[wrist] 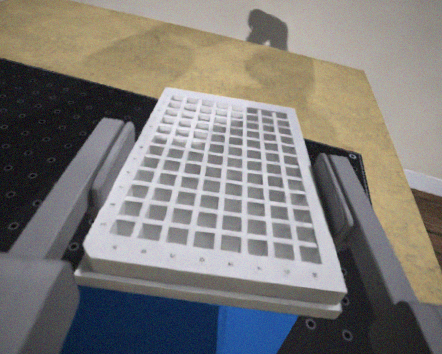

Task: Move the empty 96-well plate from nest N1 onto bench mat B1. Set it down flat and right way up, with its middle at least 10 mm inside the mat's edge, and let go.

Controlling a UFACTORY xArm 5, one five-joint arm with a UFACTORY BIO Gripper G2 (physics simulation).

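Places are measured from the arm's base along level axes (x ahead, y left, z up), in metres.
Pixels of known places: hand at its tool point: (224, 183).
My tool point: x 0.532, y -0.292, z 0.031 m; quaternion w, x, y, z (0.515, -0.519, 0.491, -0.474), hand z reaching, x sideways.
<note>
Behind a point stands the place of what it marks.
The white 96-well plate (215, 187) @[x 0.533, y -0.288, z 0.028 m] is right way up between the two grey fingers, with its square wells facing up. My gripper (220, 172) @[x 0.532, y -0.292, z 0.031 m] is shut on it by its two long sides. A blue surface, which looks like bench mat B1 (255, 327) @[x 0.523, y -0.331, z -0.077 m], shows below the near edge of the plate. A dark shadow covers its left part. The plate hides the rest of the blue surface, so its far edges and the exact height of the plate above it cannot be told. Nest N1 cannot be made out in this view.
A black board with small ringed holes (25, 150) @[x 0.649, y -0.103, z -0.079 m] lies under and around the plate. Its far right corner shows beyond the right finger. The tan bench top (210, 65) @[x 0.989, y -0.241, z -0.092 m] runs behind and to the right. A pale wall and a brown floor (431, 212) lie beyond the bench edge.
</note>
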